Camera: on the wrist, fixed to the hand. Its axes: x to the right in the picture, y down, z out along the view.
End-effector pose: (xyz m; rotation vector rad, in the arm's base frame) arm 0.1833 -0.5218 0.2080 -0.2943 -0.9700 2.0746
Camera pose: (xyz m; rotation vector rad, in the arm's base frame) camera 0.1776 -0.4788 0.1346 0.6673 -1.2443 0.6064
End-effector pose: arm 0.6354 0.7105 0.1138 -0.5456 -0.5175 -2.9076
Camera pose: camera 0.5951 0.6460 0.0752 0.5580 0.2484 1.5924
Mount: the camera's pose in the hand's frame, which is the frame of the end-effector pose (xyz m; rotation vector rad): 0.0274 0.0403 -0.0700 -0.3372 -0.5156 -1.4753
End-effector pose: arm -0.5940 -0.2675 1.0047 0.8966 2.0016 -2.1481
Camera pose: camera -0.5740 -0.1992 0.9577 1.0786 -2.0354 1.3121
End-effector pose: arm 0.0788 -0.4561 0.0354 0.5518 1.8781 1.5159
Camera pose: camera 0.0068 -0.4762 0.0764 -0.5198 1.0182 0.5281
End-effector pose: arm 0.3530 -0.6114 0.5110 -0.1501 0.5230 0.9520
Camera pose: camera 0.3081 -0.5921 0.4411 -0.4869 -0.2849 -0.3979
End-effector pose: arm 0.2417 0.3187 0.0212 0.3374 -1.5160 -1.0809
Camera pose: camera 0.3110 0.2897 0.0615 -1.0352 1.3049 2.5993
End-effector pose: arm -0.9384 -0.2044 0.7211 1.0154 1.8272 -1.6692
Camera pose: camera -0.9144 -0.1306 0.6857 1.1015 -2.2984 1.7287
